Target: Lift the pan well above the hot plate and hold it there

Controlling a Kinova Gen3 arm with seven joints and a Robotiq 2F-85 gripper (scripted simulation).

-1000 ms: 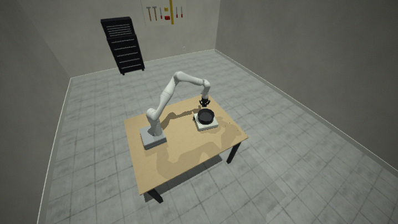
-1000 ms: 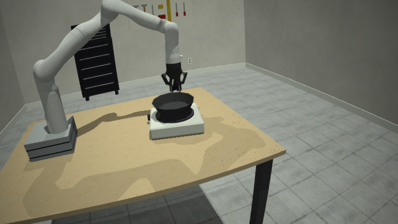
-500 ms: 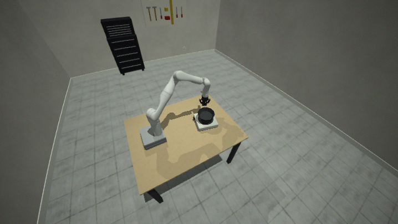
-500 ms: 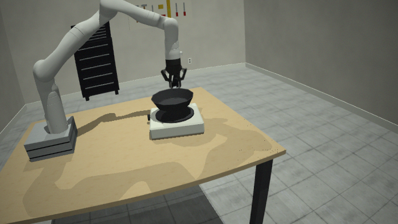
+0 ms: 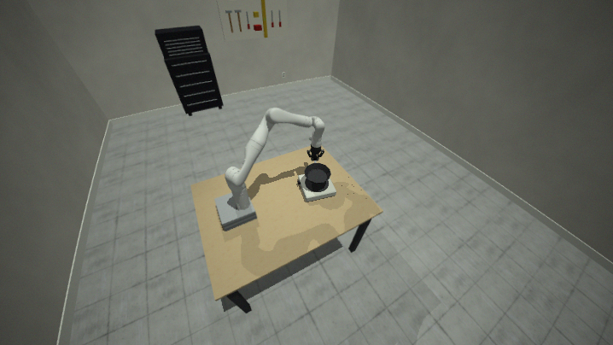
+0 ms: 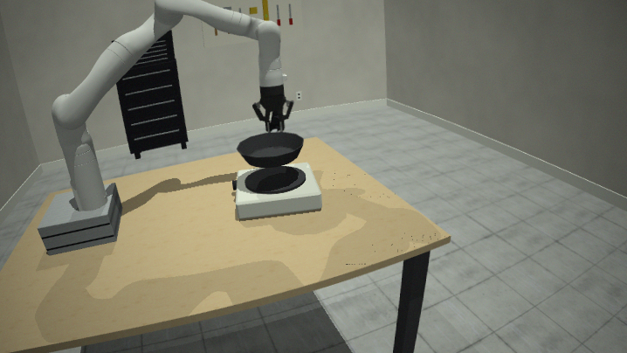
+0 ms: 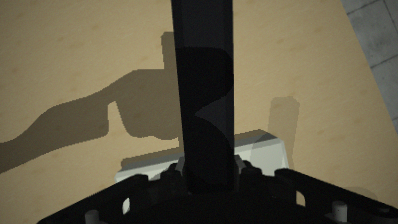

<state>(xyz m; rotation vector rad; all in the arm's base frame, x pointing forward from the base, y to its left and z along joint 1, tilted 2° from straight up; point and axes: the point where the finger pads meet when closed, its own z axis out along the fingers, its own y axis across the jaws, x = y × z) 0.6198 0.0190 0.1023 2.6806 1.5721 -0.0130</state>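
My gripper is now 70 mm to the left of the black pan, 40 mm past it and 20 mm above it. Also, from my hand: white hot plate 150 mm below, 120 mm to the right, 80 mm behind.
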